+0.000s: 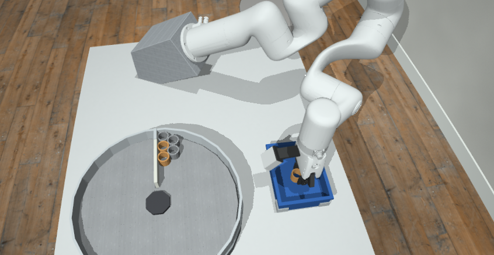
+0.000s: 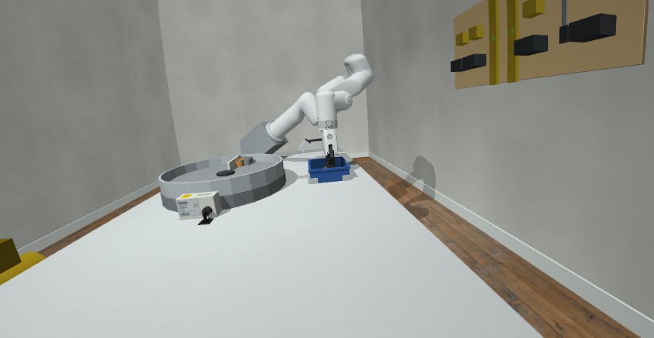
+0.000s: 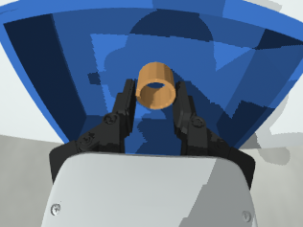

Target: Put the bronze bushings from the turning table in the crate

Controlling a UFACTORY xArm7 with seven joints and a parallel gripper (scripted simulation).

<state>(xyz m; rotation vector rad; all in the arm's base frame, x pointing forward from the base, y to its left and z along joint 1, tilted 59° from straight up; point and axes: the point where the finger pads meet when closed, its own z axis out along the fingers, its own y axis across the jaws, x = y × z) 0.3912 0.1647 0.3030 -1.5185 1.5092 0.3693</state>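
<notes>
The blue crate lies 1 cm to the right of my hand and 1 cm below it. Round my hand: turning table: 37 cm to the right, 12 cm ahead, 2 cm above.
</notes>
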